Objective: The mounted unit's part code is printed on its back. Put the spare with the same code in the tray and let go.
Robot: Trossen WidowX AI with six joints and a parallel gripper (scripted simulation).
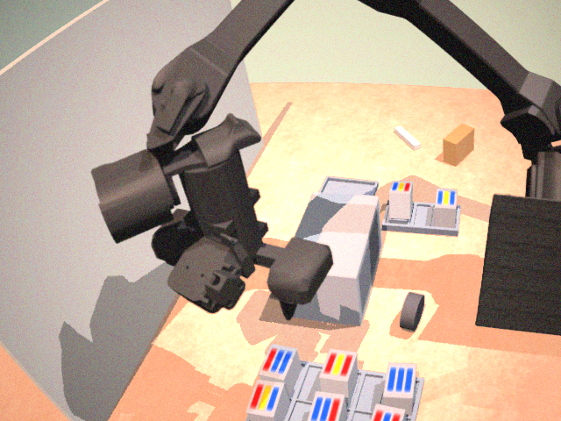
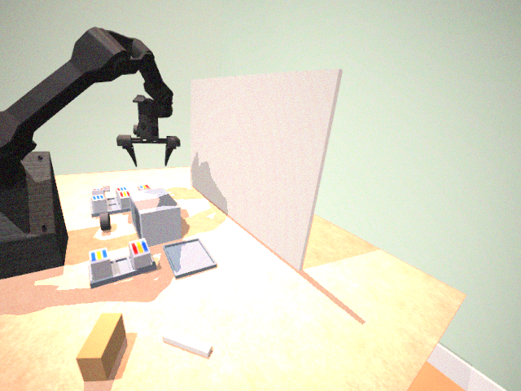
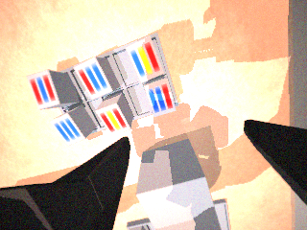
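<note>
My gripper tip is 10 mm past the grey spare block, 10 mm to the right of it and 100 mm above it. From my gripper tip the other things lie so: dark ring (160 mm behind, 100 mm to the right, 120 mm below); mounted unit (50 mm behind, 170 mm to the right, 90 mm below); tall grey panel (200 mm ahead, 190 mm to the right, 80 mm above).
</note>
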